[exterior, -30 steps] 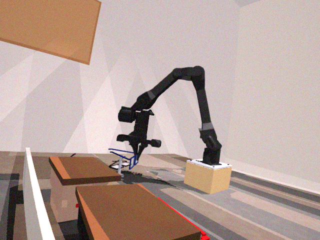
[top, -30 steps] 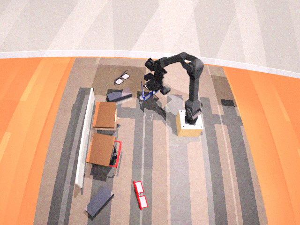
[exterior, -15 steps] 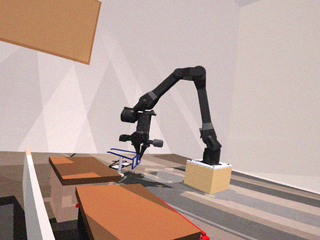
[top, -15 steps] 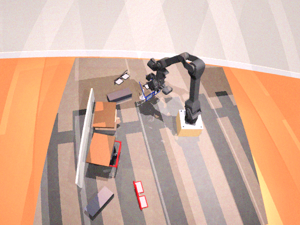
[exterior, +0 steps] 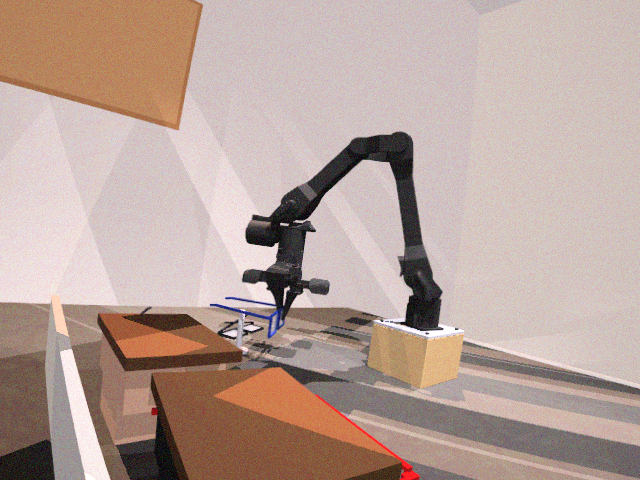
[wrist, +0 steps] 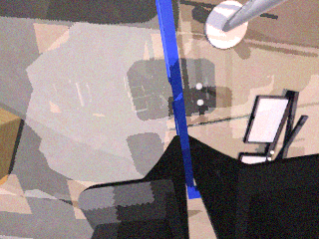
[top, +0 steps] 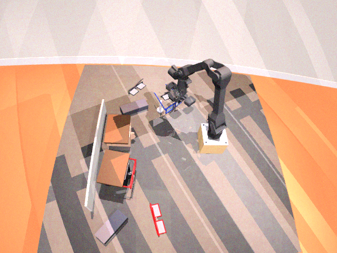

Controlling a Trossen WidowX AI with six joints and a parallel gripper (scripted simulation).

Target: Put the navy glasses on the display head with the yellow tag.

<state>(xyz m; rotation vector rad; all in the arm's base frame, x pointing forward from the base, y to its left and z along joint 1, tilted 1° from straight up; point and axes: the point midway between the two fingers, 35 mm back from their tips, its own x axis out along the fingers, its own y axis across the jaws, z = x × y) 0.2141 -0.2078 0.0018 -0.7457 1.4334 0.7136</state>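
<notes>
Right now the white post stand is 100 mm ahead of my gripper tip, 30 mm to the left of it and 40 mm below it. Also, from my gripper tip: white upright panel (370 mm ahead, 410 mm to the left, 10 mm below).
</notes>
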